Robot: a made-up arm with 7 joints. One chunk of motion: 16 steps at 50 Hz.
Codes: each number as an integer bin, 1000 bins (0 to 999) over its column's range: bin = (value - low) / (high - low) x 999, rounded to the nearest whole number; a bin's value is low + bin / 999 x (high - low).
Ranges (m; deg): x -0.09..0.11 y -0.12..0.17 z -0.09..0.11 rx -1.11..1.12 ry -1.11..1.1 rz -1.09..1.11
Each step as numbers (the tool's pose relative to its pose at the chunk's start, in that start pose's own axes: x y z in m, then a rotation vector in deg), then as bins.
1 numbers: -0.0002 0.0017 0.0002 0.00 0.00 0.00
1 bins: 449 419 451 497 502 495
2 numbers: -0.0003 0.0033 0.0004 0.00 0.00 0.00
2 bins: 448 425 452 497 502 495
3 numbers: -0.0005 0.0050 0.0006 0.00 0.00 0.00
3 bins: 447 431 453 497 502 495
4 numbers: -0.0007 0.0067 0.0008 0.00 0.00 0.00
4 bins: 446 436 454 497 502 495
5 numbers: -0.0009 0.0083 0.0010 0.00 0.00 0.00
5 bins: 445 442 455 497 502 495
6 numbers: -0.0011 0.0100 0.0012 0.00 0.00 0.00
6 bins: 444 448 456 497 502 495
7 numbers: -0.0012 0.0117 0.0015 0.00 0.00 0.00
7 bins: 444 454 457 497 502 495
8 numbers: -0.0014 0.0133 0.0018 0.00 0.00 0.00
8 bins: 443 459 459 497 502 495
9 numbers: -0.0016 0.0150 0.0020 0.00 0.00 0.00
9 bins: 442 465 460 497 502 495
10 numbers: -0.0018 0.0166 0.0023 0.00 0.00 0.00
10 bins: 441 471 461 497 502 495
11 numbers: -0.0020 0.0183 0.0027 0.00 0.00 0.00
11 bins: 440 476 463 497 502 495
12 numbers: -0.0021 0.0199 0.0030 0.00 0.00 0.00
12 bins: 439 482 465 497 502 495
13 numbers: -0.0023 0.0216 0.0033 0.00 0.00 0.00
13 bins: 438 488 466 497 502 495
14 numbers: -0.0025 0.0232 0.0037 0.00 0.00 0.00
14 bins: 437 493 468 497 502 495
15 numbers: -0.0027 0.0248 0.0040 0.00 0.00 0.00
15 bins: 436 499 470 497 502 495
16 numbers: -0.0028 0.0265 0.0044 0.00 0.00 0.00
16 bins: 436 505 472 497 502 495
